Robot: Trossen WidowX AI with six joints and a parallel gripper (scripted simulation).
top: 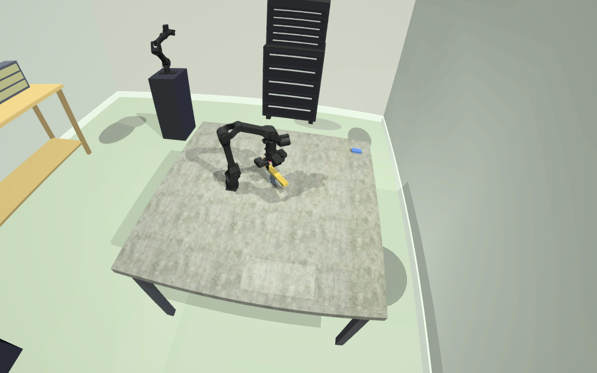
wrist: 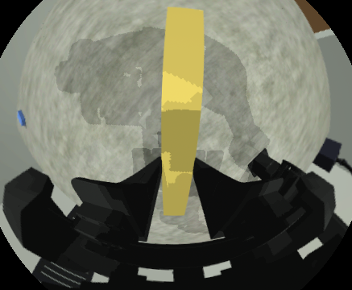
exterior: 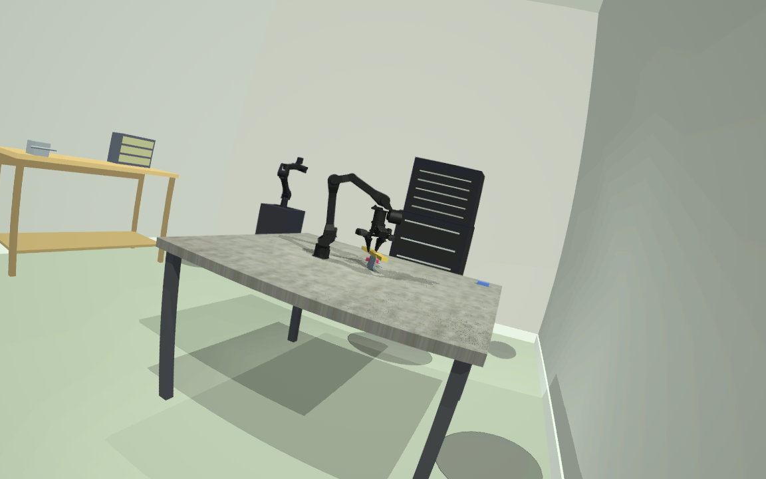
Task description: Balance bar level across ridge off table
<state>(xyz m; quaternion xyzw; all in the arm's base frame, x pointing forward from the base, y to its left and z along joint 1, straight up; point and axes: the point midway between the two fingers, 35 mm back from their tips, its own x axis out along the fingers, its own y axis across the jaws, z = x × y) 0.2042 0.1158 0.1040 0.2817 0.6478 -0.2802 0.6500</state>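
Right now my gripper tip is 20 mm to the left of the yellow bar and 20 mm short of it. Also, from my gripper tip: small blue block: 540 mm ahead, 380 mm to the left, 60 mm below; then small pink piece: 160 mm to the left, 60 mm below, 40 mm behind.
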